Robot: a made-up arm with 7 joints.
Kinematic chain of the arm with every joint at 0, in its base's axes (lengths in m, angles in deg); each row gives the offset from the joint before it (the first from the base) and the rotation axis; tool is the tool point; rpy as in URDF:
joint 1: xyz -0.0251 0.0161 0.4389 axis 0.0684 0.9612 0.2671
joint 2: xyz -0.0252 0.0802 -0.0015 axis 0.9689 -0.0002 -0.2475
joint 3: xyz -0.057 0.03 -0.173 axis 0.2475 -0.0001 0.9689
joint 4: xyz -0.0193 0.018 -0.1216 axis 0.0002 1 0
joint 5: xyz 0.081 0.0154 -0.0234 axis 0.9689 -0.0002 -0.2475
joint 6: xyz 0.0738 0.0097 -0.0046 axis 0.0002 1 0
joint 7: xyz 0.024 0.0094 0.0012 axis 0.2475 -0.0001 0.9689
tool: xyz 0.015 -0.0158 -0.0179 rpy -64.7 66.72 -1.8
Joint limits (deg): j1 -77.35..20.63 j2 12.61..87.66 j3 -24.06..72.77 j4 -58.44..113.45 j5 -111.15..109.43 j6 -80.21..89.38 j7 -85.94..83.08
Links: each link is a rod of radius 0.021 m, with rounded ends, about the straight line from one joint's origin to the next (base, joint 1, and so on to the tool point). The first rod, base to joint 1, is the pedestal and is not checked.
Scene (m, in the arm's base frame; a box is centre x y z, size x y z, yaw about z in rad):
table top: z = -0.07
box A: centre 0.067 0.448 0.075 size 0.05 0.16 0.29 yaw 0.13
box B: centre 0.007 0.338 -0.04 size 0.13 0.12 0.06 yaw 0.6
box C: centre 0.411 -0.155 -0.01 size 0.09 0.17 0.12 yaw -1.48
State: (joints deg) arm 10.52 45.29 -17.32 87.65 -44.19 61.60 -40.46
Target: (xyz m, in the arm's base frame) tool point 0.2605 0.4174 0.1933
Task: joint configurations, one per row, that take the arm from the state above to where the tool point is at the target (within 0.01 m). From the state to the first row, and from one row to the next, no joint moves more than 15 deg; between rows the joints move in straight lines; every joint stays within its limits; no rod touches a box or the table.
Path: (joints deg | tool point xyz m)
1: 2.68 55.88 -8.25 82.27 -35.69 64.65 -26.98 | -0.1138 0.5113 0.2228
2: -5.16 66.47 0.82 76.89 -27.19 67.70 -13.50 | -0.0465 0.5485 0.2924
3: -12.99 77.07 9.88 71.52 -18.70 70.74 -0.02 | 0.0007 0.5675 0.3830
4: -20.83 87.66 18.95 66.14 -10.20 73.79 13.46 | 0.0195 0.5655 0.4859
5: -22.51 83.17 8.20 61.11 -24.63 70.72 7.54 | 0.0556 0.5597 0.4399
6: -24.20 78.69 -2.55 56.08 -39.06 67.65 1.62 | 0.0911 0.5439 0.3908
7: -25.88 74.20 -13.31 51.05 -53.50 64.57 -4.30 | 0.1232 0.5176 0.3405
8: -27.56 69.71 -24.06 46.01 -67.93 61.50 -10.22 | 0.1496 0.4816 0.2918
9: -35.50 61.21 -21.65 57.71 -59.80 54.58 -16.09 | 0.1822 0.4744 0.2559
10: -43.43 52.70 -19.25 69.41 -51.67 47.65 -21.96 | 0.2197 0.4532 0.2219
11: -51.36 44.20 -16.84 81.11 -43.54 40.73 -27.82 | 0.2605 0.4174 0.1933

